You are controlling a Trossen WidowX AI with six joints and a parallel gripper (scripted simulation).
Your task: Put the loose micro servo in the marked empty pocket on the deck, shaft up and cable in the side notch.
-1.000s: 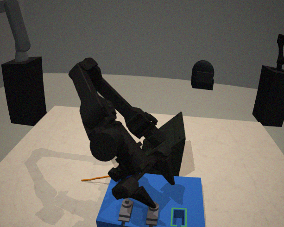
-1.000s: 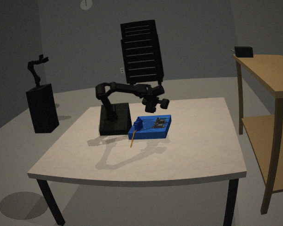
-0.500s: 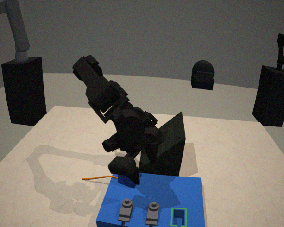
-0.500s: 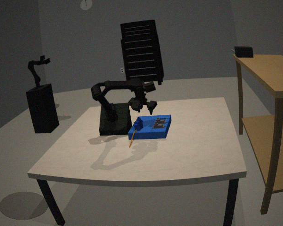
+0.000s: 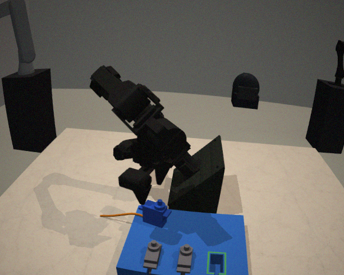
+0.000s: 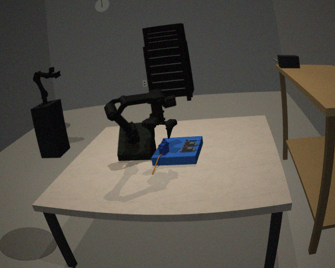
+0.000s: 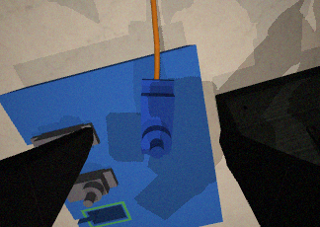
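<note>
My gripper tip is 20 mm short of the deck, 100 mm to the right of it and 120 mm above it.
</note>
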